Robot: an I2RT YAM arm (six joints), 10 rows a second.
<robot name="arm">
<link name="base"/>
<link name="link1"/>
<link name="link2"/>
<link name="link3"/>
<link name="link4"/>
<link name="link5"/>
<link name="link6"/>
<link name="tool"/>
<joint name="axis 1" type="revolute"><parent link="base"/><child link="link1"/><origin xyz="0 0 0.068" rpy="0 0 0"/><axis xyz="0 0 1"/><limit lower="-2.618" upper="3.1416"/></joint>
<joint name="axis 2" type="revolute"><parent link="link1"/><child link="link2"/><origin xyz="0.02 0.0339 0.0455" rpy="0 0 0"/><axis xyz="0 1 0"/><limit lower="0" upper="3.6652"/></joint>
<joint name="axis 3" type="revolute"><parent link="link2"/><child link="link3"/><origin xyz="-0.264 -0.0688 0" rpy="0 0 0"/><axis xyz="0 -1 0"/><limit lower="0" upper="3.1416"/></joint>
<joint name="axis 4" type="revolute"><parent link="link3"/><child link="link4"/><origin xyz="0.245 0.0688 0.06" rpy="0 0 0"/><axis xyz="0 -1 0"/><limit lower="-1.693" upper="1.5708"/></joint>
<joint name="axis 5" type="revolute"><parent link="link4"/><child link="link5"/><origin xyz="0.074 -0.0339 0.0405" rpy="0 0 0"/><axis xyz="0 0 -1"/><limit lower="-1.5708" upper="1.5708"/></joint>
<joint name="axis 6" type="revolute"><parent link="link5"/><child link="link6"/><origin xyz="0.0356 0 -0.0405" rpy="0 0 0"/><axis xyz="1 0 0"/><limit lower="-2.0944" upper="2.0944"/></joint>
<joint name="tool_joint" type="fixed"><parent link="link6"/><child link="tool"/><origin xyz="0 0 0" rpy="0 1.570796 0"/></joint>
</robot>
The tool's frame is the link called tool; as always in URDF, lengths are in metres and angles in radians.
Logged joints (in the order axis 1, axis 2, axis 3, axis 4, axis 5, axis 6), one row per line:
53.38 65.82 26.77 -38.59 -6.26 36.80
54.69 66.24 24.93 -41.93 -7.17 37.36
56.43 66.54 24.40 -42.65 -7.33 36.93
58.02 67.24 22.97 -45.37 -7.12 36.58
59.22 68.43 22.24 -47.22 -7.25 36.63
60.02 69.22 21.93 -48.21 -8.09 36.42
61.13 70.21 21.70 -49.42 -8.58 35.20
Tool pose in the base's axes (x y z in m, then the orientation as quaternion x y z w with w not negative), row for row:
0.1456 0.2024 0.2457 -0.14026 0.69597 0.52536 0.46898
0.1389 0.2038 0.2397 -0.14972 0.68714 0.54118 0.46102
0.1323 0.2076 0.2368 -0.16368 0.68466 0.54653 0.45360
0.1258 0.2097 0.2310 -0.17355 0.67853 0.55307 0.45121
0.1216 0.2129 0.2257 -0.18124 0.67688 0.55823 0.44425
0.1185 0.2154 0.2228 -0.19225 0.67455 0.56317 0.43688
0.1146 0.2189 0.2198 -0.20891 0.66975 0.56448 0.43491
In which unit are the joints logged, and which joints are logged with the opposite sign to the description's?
The joints are logged in degrees. Opposite sign: axis 4.
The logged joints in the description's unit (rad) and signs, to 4 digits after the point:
0.9317 1.1488 0.4672 0.6735 -0.1093 0.6423
0.9545 1.1561 0.4351 0.7318 -0.1251 0.6521
0.9849 1.1613 0.4259 0.7444 -0.1279 0.6446
1.0126 1.1736 0.4009 0.7919 -0.1243 0.6384
1.0336 1.1943 0.3882 0.8241 -0.1265 0.6393
1.0475 1.2081 0.3828 0.8414 -0.1412 0.6356
1.0669 1.2254 0.3787 0.8625 -0.1497 0.6144

